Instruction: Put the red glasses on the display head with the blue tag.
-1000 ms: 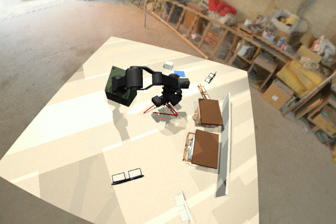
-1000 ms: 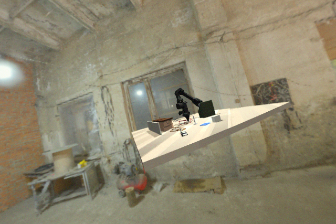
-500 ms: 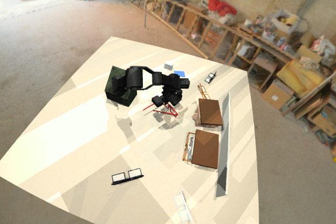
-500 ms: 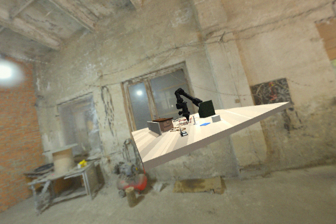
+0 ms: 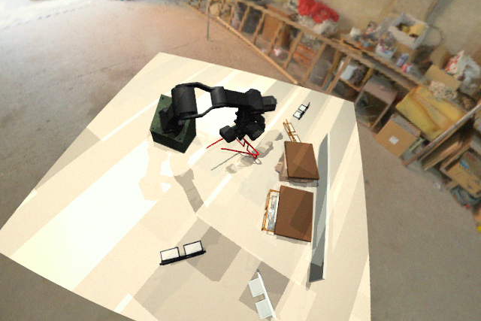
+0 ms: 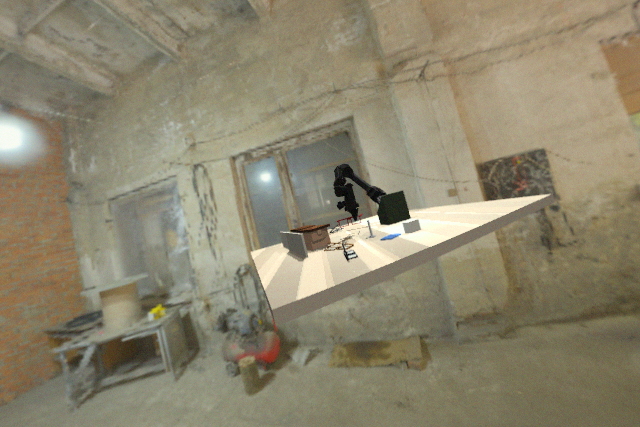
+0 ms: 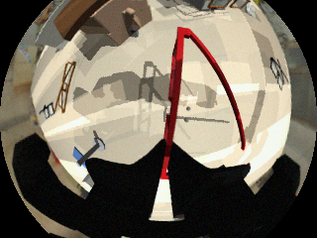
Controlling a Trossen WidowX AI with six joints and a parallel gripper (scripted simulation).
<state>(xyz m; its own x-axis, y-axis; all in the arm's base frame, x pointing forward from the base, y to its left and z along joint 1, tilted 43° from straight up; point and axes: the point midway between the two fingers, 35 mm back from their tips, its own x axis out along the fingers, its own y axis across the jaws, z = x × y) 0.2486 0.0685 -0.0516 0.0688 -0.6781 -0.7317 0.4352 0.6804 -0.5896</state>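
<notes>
Right now the grey post is 18 cm to the left of my gripper tip and 6 cm below it. Also, from my gripper tip: blue tag: 32 cm to the left, 8 cm below, 4 cm behind; white block: 34 cm to the left, 14 cm behind, 5 cm below; display head: 27 cm ahead, 21 cm to the right, 2 cm below.
</notes>
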